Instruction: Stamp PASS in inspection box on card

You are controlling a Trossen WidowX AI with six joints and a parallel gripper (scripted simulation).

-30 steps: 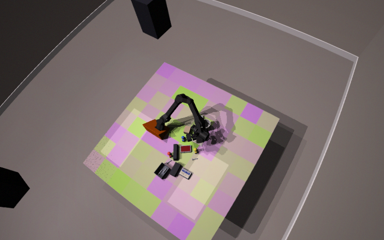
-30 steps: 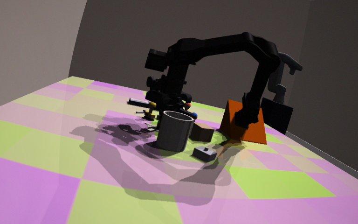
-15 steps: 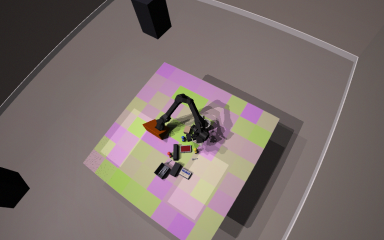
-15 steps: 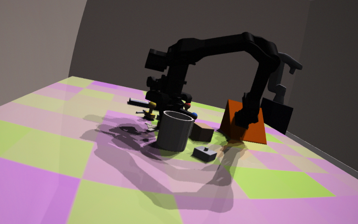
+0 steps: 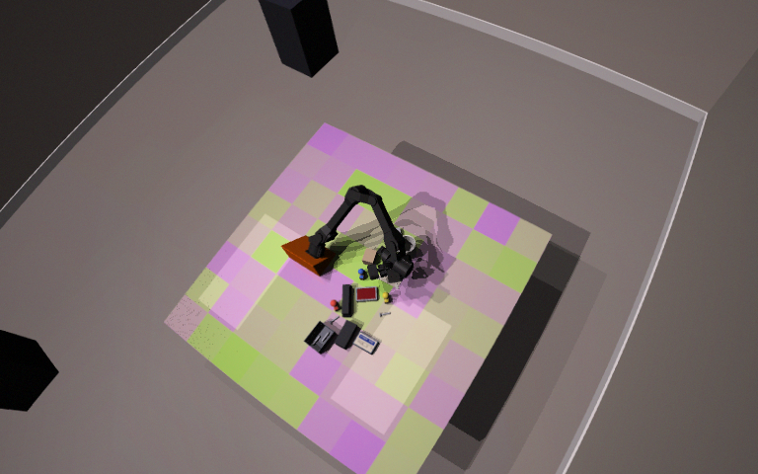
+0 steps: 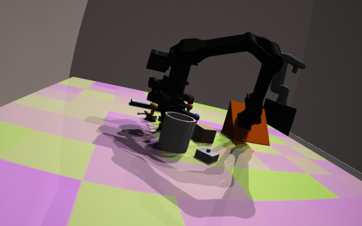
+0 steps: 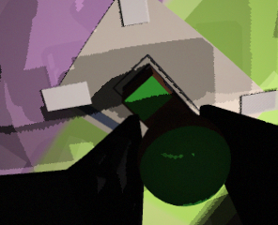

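Now: gripper tip 30 mm above the card. Also, from my gripper tip: grey cup (20 mm behind, 120 mm to the left, 10 mm above); then green-knobbed stamp (right at my gripper tip); then yellow-knobbed stamp (40 mm ahead, 100 mm to the right).
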